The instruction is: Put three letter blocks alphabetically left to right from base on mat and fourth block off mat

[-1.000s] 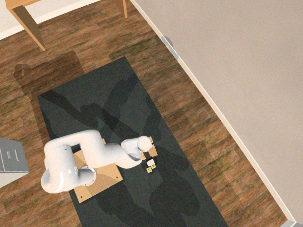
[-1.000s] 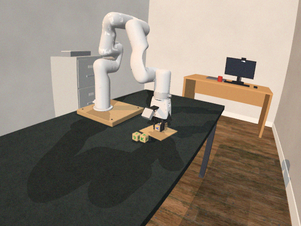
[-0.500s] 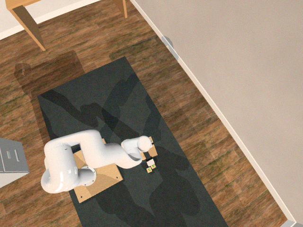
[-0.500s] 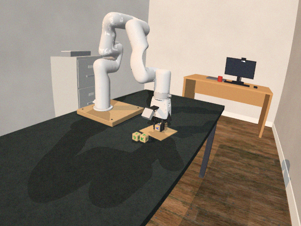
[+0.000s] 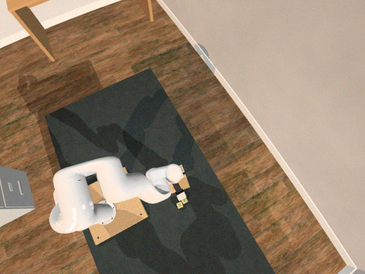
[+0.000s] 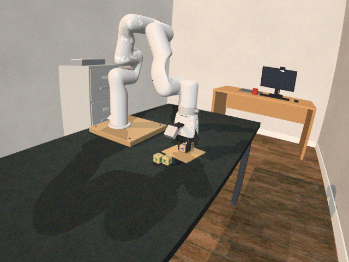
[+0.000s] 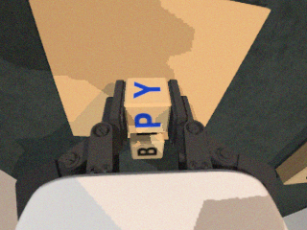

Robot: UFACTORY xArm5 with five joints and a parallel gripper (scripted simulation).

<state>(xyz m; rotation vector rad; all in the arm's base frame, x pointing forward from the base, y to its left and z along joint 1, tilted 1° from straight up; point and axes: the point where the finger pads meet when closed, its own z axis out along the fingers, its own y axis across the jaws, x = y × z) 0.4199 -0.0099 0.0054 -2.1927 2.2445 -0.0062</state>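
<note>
My hand is 30 mm above the tan mat. From my hand the other things lie so: green-lettered block 140 mm to the right, 40 mm behind, 20 mm below.
</note>
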